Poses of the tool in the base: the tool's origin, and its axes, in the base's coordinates. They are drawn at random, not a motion.
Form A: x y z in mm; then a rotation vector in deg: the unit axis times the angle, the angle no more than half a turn.
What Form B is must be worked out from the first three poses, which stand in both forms.
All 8 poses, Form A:
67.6 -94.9 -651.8 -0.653 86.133 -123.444
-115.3 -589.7 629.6 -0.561 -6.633 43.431
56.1 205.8 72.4 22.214 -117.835 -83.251
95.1 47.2 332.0 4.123 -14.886 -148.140
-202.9 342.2 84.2 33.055 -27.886 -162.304
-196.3 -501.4 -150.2 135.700 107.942 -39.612
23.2 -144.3 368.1 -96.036 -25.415 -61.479
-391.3 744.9 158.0 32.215 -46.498 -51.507
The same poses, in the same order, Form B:
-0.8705 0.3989 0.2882; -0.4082 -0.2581 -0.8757; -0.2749 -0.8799 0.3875; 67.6 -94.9 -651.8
0.7201 -0.6853 -0.1083; 0.6864 0.7265 -0.0329; 0.1012 -0.0506 0.9936; -115.3 -589.7 629.6
-0.7865 0.0945 -0.6104; -0.5437 0.3628 0.7568; 0.2929 0.9271 -0.2340; 56.1 205.8 72.4
-0.8552 0.5080 -0.1027; -0.5182 -0.8381 0.1703; 0.0004 0.1988 0.9800; 95.1 47.2 332.0
-0.9014 0.1368 -0.4108; -0.2661 -0.9235 0.2763; -0.3415 0.3583 0.8689; -202.9 342.2 84.2
0.1645 0.9340 -0.3171; 0.9174 -0.2629 -0.2987; -0.3624 -0.2418 -0.9001; -196.3 -501.4 -150.2
0.5294 0.7291 0.4337; -0.2101 -0.3826 0.8997; 0.8219 -0.5674 -0.0494; 23.2 -144.3 368.1
0.3693 0.4585 -0.8083; -0.8509 0.5166 -0.0958; 0.3737 0.7232 0.5809; -391.3 744.9 158.0

